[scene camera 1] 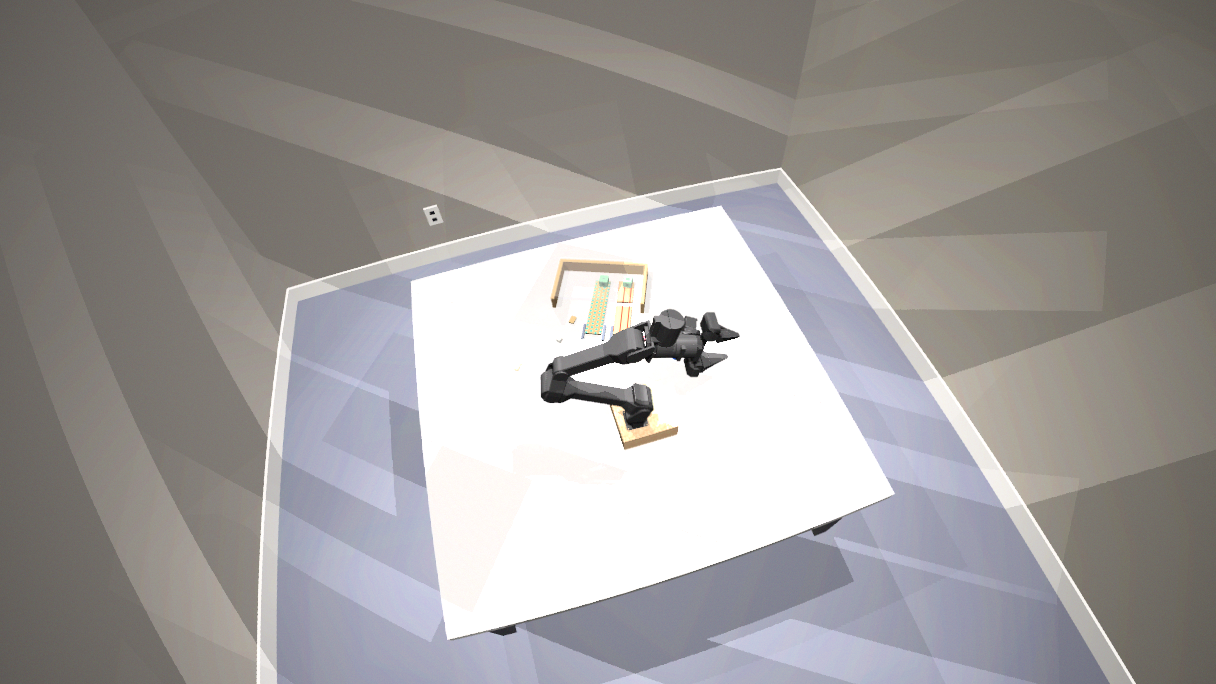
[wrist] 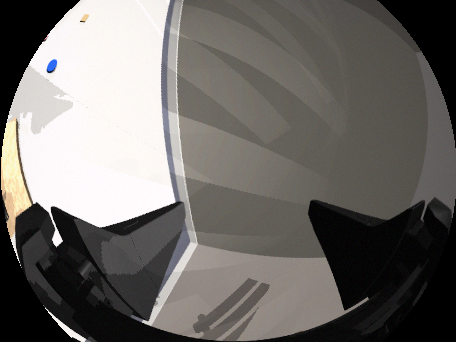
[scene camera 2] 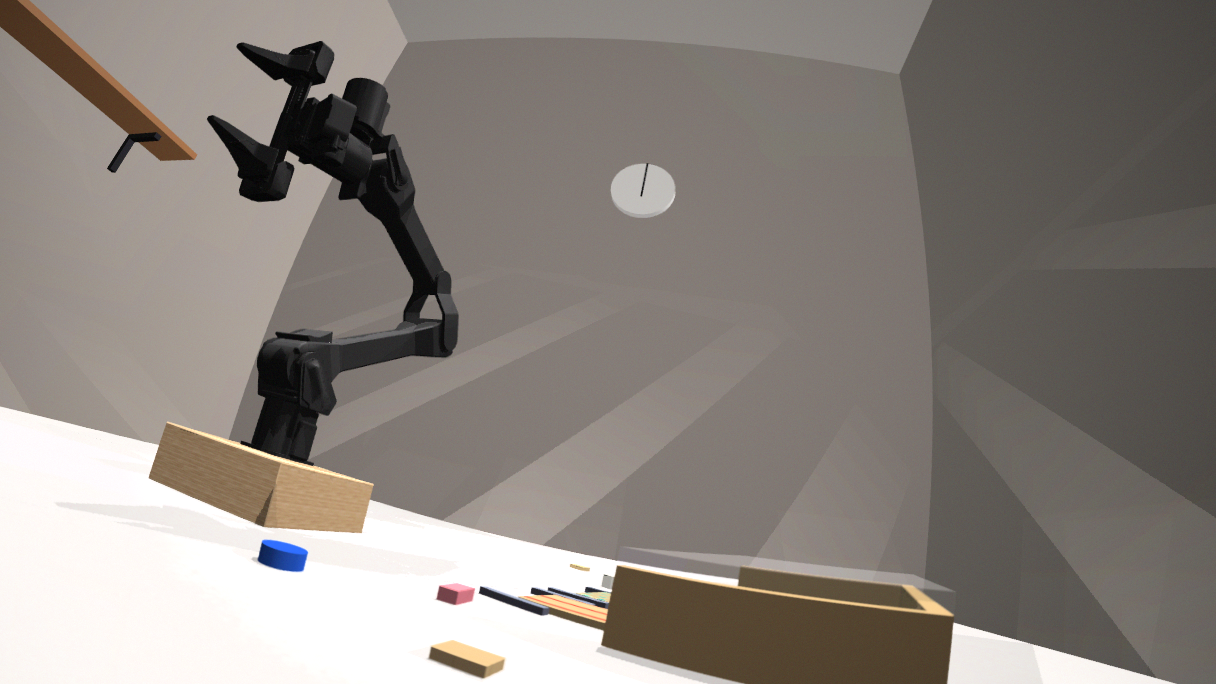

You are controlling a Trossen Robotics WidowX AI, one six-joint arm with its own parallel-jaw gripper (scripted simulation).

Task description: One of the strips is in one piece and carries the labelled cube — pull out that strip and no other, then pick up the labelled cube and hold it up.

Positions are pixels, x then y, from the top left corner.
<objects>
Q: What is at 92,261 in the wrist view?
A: My gripper.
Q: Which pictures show my gripper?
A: Scene camera 1, the wrist view and scene camera 2: all of them.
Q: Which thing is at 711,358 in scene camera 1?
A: My gripper.
</objects>
